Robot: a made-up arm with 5 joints.
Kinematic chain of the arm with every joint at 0, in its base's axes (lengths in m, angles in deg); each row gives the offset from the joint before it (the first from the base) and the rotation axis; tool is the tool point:
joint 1: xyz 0 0 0.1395 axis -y
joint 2: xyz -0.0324 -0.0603 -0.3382 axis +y
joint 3: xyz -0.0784 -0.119 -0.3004 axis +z
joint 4: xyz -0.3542 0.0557 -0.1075 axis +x
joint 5: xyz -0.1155 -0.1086 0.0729 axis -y
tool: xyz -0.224 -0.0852 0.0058
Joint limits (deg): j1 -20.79..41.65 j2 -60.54..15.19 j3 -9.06..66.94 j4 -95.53..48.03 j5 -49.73..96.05
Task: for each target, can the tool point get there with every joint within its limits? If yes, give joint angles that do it. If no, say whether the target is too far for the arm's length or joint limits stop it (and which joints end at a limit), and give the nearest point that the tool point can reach.
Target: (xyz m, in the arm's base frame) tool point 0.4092 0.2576 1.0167
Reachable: no: joint limits stop it (at a limit: joint 1, joint 2, joint 3, joint 5) | nearest point -0.7448 0.0346 0.1428 | short by 1.465 m
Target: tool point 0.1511 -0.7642 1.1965
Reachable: no: joint limits stop it (at a limit: joint 1, joint 2, joint 5) | nearest point -0.5824 -0.6540 0.0330 | short by 1.380 m
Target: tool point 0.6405 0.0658 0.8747
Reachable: no: joint limits stop it (at a limit: joint 1, joint 2, joint 3, joint 5) | nearest point 0.6817 -0.6659 -0.1218 | short by 1.237 m
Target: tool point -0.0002 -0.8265 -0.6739
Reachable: yes | joints 15.86 -25.23 53.90 8.24 -9.64
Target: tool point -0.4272 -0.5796 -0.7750
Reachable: yes | joints -0.12 -34.48 26.12 -13.02 -9.03
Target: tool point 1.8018 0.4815 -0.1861
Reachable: no: too far | nearest point 0.9497 -0.0692 -0.5107 | short by 1.065 m
